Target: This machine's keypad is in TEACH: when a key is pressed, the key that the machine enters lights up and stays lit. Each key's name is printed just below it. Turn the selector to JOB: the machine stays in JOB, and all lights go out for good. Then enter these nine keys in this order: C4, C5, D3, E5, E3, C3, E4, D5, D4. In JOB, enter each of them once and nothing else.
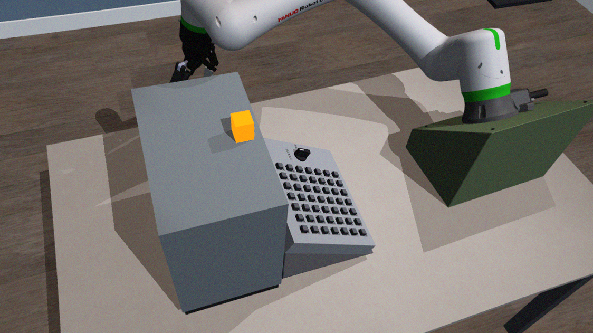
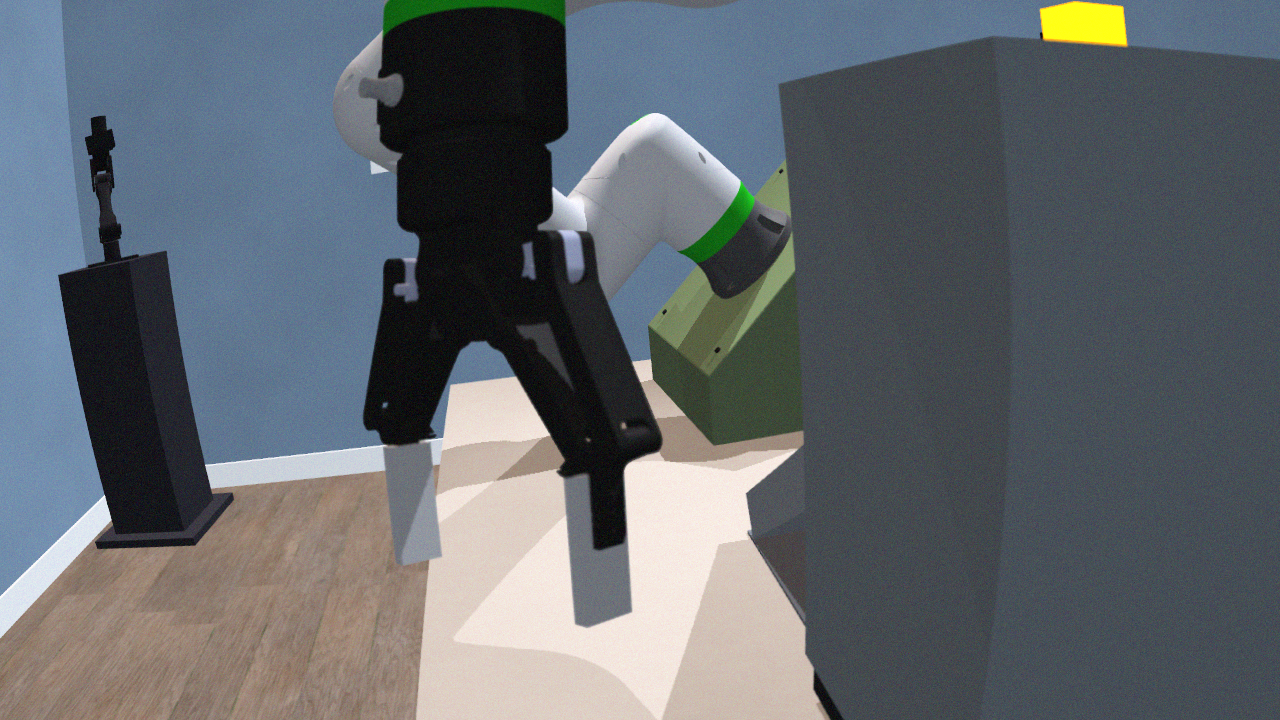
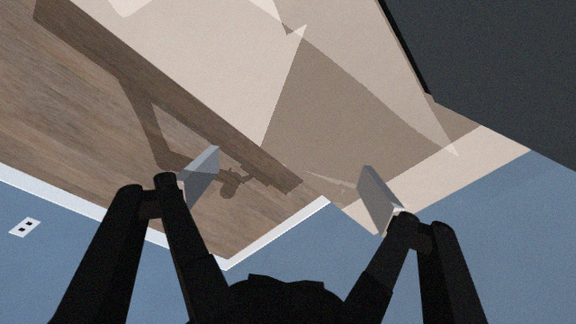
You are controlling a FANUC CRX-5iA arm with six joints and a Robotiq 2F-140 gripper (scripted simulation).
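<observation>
The C5 key is 370 mm to the left of my hand, 250 mm behind it and 50 mm below it. The rest, counted from my hand: selector knob: 270 mm behind, 250 mm to the left, 50 mm below.
</observation>
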